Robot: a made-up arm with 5 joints. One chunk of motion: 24 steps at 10 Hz.
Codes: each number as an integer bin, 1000 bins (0 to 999) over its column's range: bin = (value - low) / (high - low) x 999, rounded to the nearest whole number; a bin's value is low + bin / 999 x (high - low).
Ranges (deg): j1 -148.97..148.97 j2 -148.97..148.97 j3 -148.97..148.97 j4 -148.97..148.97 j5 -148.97..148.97
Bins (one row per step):
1: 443 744 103 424 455
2: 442 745 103 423 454
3: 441 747 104 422 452
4: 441 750 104 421 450
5: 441 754 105 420 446
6: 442 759 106 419 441
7: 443 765 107 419 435
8: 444 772 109 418 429
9: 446 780 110 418 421
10: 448 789 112 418 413
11: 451 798 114 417 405
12: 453 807 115 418 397
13: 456 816 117 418 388
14: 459 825 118 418 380
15: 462 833 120 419 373
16: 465 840 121 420 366
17: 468 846 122 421 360
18: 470 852 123 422 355
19: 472 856 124 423 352
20: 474 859 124 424 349
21: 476 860 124 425 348
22: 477 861 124 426 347
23: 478 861 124 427 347
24: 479 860 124 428 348
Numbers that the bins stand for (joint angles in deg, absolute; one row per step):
1: -16.85 72.92 -118.25 -22.52 -13.27
2: -17.15 73.22 -118.25 -22.82 -13.57
3: -17.45 73.81 -117.95 -23.11 -14.17
4: -17.45 74.71 -117.95 -23.41 -14.76
5: -17.45 75.90 -117.65 -23.71 -15.96
6: -17.15 77.39 -117.36 -24.01 -17.45
7: -16.85 79.18 -117.06 -24.01 -19.24
8: -16.55 81.27 -116.46 -24.31 -21.03
9: -15.96 83.66 -116.16 -24.31 -23.41
10: -15.36 86.34 -115.57 -24.31 -25.80
11: -14.46 89.02 -114.97 -24.60 -28.18
12: -13.87 91.71 -114.67 -24.31 -30.57
13: -12.97 94.39 -114.08 -24.31 -33.25
14: -12.08 97.08 -113.78 -24.31 -35.64
15: -11.18 99.46 -113.18 -24.01 -37.73
16: -10.29 101.55 -112.88 -23.71 -39.81
17: -9.39 103.34 -112.58 -23.41 -41.60
18: -8.80 105.13 -112.29 -23.11 -43.10
19: -8.20 106.32 -111.99 -22.82 -43.99
20: -7.61 107.22 -111.99 -22.52 -44.88
21: -7.01 107.51 -111.99 -22.22 -45.18
22: -6.71 107.81 -111.99 -21.92 -45.48
23: -6.41 107.81 -111.99 -21.62 -45.48
24: -6.11 107.51 -111.99 -21.32 -45.18

